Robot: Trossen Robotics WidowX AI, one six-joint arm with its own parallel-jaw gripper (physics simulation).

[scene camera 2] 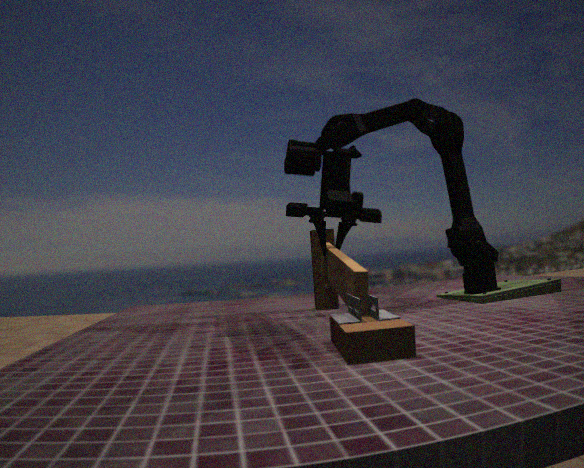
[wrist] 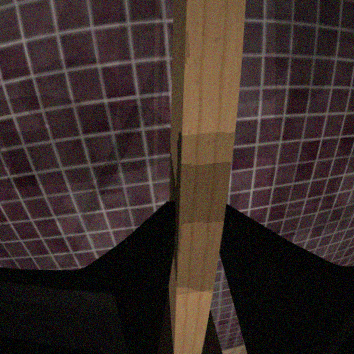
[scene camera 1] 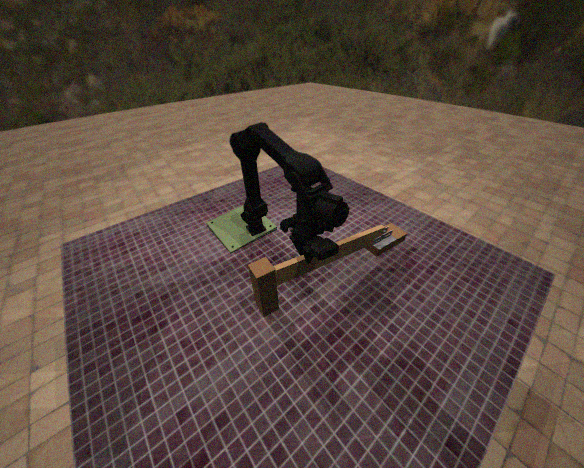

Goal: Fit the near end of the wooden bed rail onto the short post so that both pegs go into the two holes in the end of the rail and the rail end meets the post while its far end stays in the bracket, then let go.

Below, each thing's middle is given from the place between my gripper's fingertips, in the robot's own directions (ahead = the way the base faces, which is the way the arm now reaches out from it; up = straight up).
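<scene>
The short wooden post (scene camera 1: 263, 275) is 140 mm to the right of my hand and 30 mm below it. As for the bracket (scene camera 2: 353, 316), I find it 80 mm below my hand and 340 mm to the left of it. The wooden bed rail (scene camera 2: 346, 276) is 30 mm below my hand as well, and 120 mm to the left of it.
</scene>
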